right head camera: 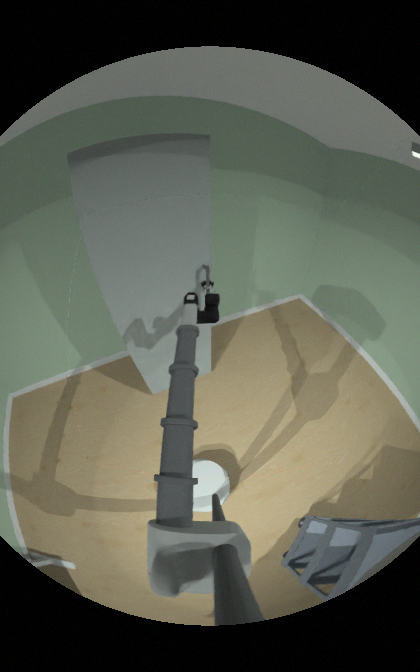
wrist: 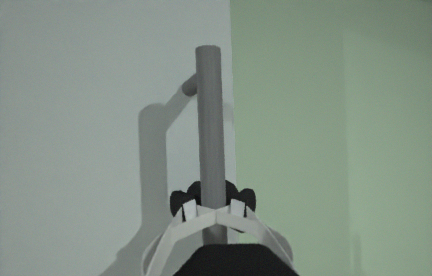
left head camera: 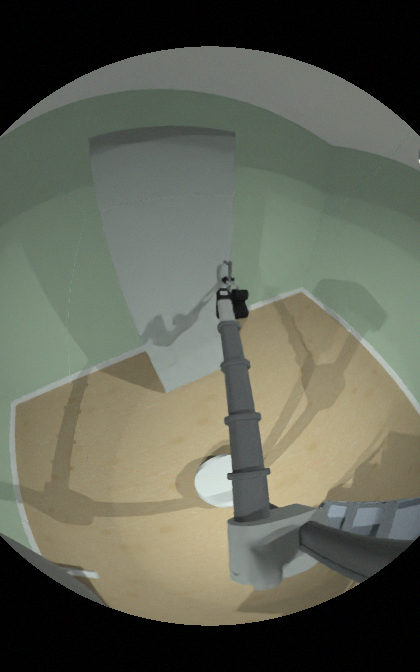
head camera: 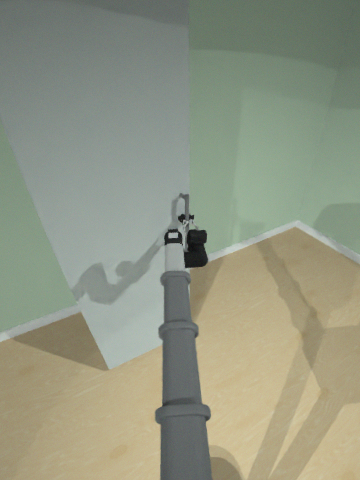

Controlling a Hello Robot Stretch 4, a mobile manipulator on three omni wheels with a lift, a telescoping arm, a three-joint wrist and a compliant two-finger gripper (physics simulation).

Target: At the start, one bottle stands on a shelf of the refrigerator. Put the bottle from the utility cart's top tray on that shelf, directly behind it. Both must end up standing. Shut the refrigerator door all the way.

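Where they show: gripper, between the fingertips: [right head camera: 206, 281] [wrist: 212, 197] [left head camera: 226, 277] [head camera: 185, 215]; robot's base, origin of its link: [right head camera: 200, 484] [left head camera: 222, 479].
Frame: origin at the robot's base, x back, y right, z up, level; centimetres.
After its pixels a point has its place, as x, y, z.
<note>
The refrigerator [head camera: 100, 125] {-89.4, -22.3, 141.9} [left head camera: 167, 225] {-89.2, -22.7, 135.2} [right head camera: 145, 225] {-90.1, -21.0, 137.7} [wrist: 75, 75] {-97.6, -5.4, 111.4} is a tall grey box against the green wall. Its front shows as one flat panel, with no opening visible. A grey vertical bar handle [wrist: 210, 115] {-95.9, 5.8, 107.5} [head camera: 187, 202] {-96.0, 5.9, 109.6} stands out near the panel's right edge. My gripper [wrist: 212, 197] {-101.2, 5.2, 100.4} [head camera: 186, 219] {-101.2, 5.2, 100.4} [left head camera: 228, 280] {-101.2, 5.2, 100.4} [right head camera: 207, 284] {-101.2, 5.2, 100.4} is shut on this handle, with one black fingertip on each side of the bar. The bottles and the refrigerator's shelves do not show, and I cannot make out the cart's top tray.
A blue-grey framed object [right head camera: 327, 542] {48.4, 70.8, 50.4}, possibly the cart, is at the lower right of the right head view. A round white object [right head camera: 210, 485] {-0.3, 7.2, 18.7} is on the wooden floor beside the arm. My extended arm [head camera: 181, 370] {-27.6, 0.0, 111.7} reaches toward the refrigerator. Green walls meet in a corner to its right.
</note>
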